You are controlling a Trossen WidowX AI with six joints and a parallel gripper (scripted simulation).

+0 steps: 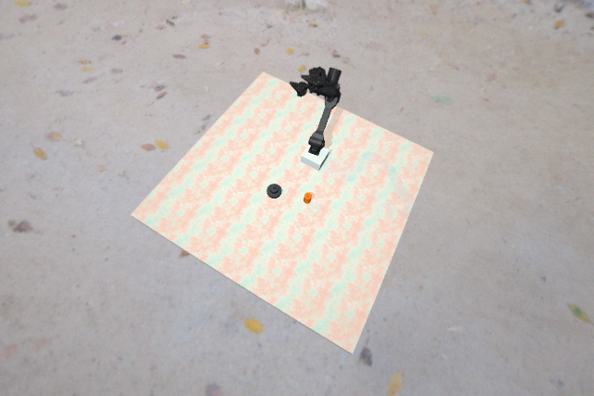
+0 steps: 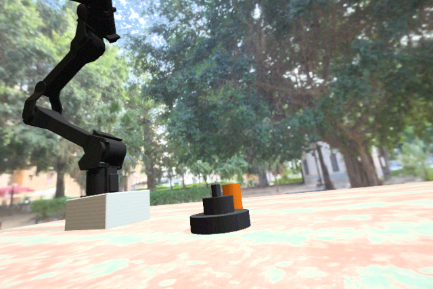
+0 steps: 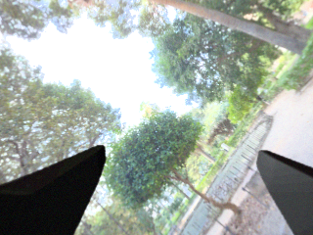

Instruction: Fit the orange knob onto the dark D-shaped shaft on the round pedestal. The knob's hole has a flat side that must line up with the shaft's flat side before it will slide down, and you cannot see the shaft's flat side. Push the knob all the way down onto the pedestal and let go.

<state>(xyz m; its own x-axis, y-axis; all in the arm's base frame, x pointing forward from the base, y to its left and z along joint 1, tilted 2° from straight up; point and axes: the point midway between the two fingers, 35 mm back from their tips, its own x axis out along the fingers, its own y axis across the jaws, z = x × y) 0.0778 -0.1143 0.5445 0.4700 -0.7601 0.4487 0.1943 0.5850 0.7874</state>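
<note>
My gripper tip is 22 cm short of the orange knob, 21 cm to the right of it and 60 cm above it. The rest, counted from my gripper tip: round pedestal (24 cm ahead, 2 cm to the left, 60 cm below).
</note>
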